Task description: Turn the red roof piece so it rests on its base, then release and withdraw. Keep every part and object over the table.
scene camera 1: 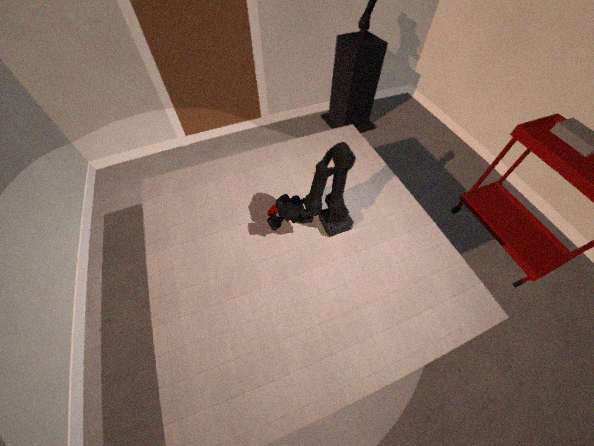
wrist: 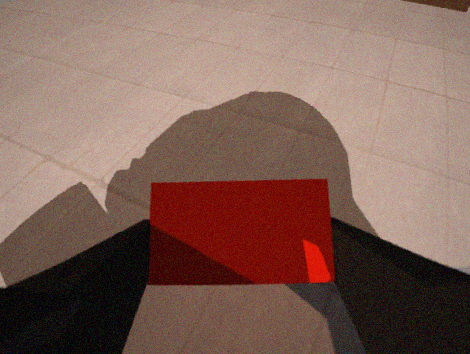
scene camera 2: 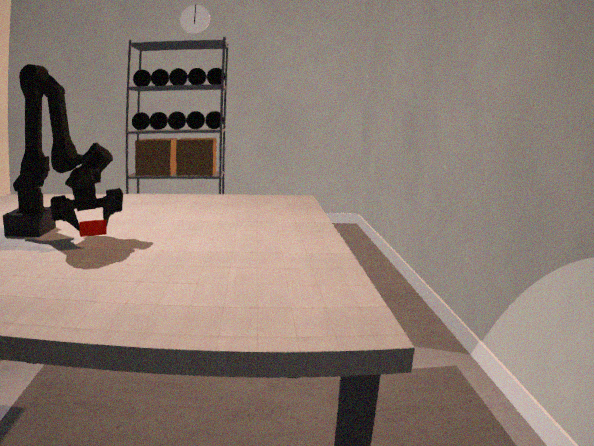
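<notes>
The red roof piece (scene camera 1: 272, 210) (scene camera 2: 93, 228) (wrist: 240, 227) is held between the two black fingertips of my gripper (scene camera 2: 93, 222) (wrist: 239, 229). In the wrist view one flat rectangular red face shows, with a shadow across its lower left and a small bright patch at its lower right. In scene camera 2 it is a short red block low over the table, near the arm's base; whether its lower edge touches the table I cannot tell. The gripper points down at a slant. The piece's other faces, and so which one faces down, are hidden.
The wooden table (scene camera 1: 300, 320) (scene camera 2: 240, 300) carries the arm's dark base (scene camera 1: 336, 223) (scene camera 2: 29, 223) close to the piece. Beyond the table stand a red cart (scene camera 1: 525, 232), a black pedestal (scene camera 1: 357, 80) and a shelf rack (scene camera 2: 181, 45). The arm's shadow lies on the table around the piece.
</notes>
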